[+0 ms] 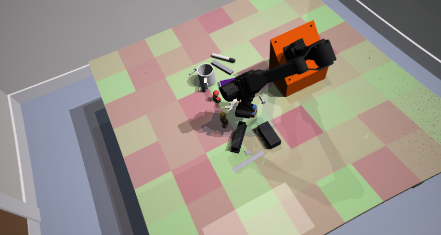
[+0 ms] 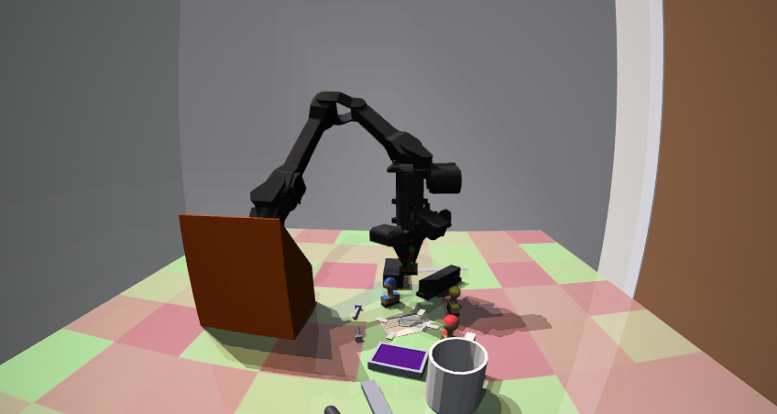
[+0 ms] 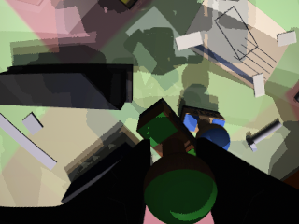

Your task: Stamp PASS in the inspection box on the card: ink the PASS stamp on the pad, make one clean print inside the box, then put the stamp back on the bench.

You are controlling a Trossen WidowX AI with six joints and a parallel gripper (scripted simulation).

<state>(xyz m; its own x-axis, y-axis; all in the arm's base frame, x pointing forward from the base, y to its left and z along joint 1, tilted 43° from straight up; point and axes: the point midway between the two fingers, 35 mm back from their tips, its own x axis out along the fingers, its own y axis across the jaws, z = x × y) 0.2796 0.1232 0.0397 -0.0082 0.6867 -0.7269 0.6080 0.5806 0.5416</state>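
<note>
Right now my gripper tip is 7 cm above the blue stamp, 4 cm past it and 1 cm to the left of it. Round my gripper tip: green-knobbed stamp: right at my gripper tip; yellow-knobbed stamp: 10 cm ahead, 7 cm below, 5 cm to the right; card: 10 cm to the right, 10 cm below.
</note>
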